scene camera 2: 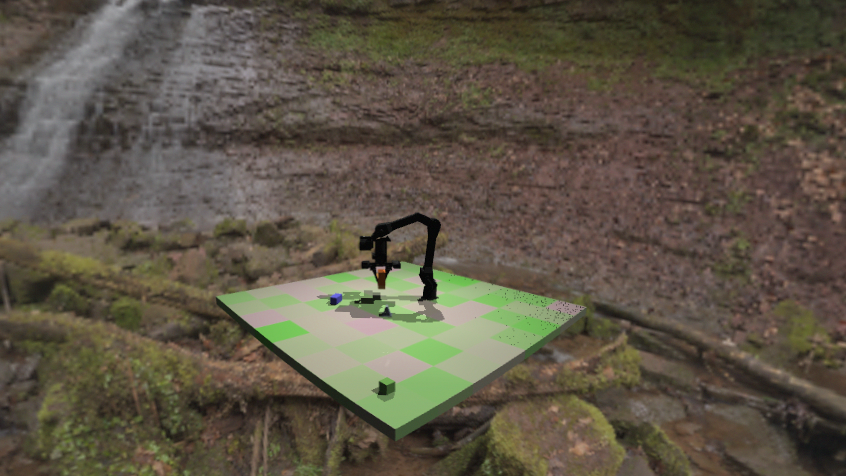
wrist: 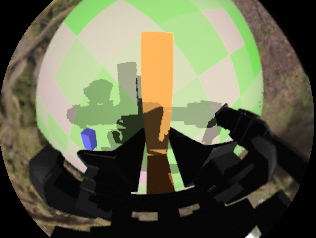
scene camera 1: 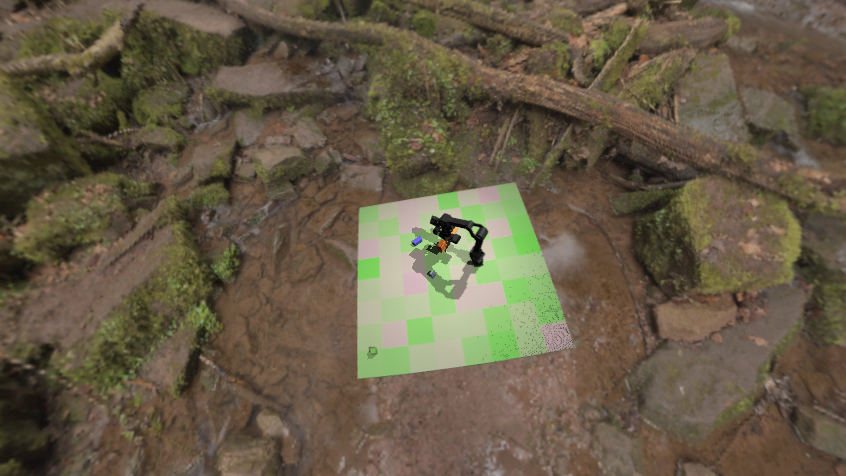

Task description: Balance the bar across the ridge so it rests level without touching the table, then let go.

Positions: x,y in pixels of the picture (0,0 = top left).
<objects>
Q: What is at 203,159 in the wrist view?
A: My gripper.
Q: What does my gripper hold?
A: An orange bar.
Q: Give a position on an orange bar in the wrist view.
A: At 157,48
</objects>
